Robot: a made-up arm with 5 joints.
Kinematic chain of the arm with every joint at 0, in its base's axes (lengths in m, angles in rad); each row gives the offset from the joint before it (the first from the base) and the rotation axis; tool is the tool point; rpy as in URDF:
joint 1: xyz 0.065 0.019 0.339 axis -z
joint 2: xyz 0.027 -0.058 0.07 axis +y
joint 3: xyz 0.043 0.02 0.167 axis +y
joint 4: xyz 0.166 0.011 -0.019 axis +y
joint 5: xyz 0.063 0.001 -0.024 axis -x
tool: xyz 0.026 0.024 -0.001 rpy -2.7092 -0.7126 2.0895
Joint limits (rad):
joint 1: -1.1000..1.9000
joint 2: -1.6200..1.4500
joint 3: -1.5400..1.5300
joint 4: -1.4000..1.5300
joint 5: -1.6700..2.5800
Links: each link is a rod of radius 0.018 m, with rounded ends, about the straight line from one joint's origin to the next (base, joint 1, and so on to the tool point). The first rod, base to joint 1, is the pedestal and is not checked.
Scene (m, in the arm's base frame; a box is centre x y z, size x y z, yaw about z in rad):
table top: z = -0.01
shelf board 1: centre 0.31 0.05 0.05 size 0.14 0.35 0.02 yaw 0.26
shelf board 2: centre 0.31 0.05 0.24 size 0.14 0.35 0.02 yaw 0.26
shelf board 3: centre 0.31 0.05 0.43 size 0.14 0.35 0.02 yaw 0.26
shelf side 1: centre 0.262 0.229 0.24 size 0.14 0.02 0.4 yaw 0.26
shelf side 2: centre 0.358 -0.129 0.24 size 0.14 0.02 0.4 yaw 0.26
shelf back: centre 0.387 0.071 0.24 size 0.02 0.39 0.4 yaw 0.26
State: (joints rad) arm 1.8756 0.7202 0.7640 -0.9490 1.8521
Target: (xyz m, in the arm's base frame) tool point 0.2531 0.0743 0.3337
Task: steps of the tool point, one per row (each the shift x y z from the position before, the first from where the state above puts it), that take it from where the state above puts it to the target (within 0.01 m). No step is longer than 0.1 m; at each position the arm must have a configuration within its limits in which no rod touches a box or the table.
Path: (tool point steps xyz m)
1: 0.0608 -0.0188 0.0115
2: 0.0633 0.0000 0.0111
3: 0.0598 0.0187 0.0108
4: 0.0510 0.0350 0.0103
5: 0.0378 0.0478 0.0099
6: 0.0216 0.0558 0.0094
7: 0.0042 0.0585 0.0089
8: -0.0130 0.0558 0.0083

